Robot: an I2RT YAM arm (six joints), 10 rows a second.
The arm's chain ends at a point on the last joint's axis. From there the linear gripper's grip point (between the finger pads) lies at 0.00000 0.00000 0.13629 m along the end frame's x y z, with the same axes.
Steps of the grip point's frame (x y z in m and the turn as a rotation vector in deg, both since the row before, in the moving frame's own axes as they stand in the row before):
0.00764, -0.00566, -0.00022, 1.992, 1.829, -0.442
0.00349, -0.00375, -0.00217, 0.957, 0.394, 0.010
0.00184, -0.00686, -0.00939, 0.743, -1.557, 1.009
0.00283, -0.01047, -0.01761, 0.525, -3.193, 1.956
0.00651, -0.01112, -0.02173, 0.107, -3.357, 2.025
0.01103, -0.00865, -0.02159, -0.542, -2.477, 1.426
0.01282, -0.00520, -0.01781, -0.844, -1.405, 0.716
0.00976, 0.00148, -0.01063, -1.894, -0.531, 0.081
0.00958, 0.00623, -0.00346, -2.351, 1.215, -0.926
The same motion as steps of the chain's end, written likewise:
0.00331, -0.00091, -0.00007, 1.992, 1.829, -0.442
0.00255, -0.00147, -0.00215, 0.957, 0.394, 0.010
0.00553, -0.00506, -0.00933, 0.743, -1.557, 1.009
0.01040, -0.00909, -0.01739, 0.525, -3.193, 1.956
0.01448, -0.01072, -0.02150, 0.107, -3.357, 2.025
0.01694, -0.00987, -0.02146, -0.542, -2.477, 1.426
0.01617, -0.00719, -0.01775, -0.844, -1.405, 0.716
0.01103, -0.00302, -0.01055, -1.894, -0.531, 0.081
0.00665, 0.00066, -0.00331, -2.351, 1.215, -0.926

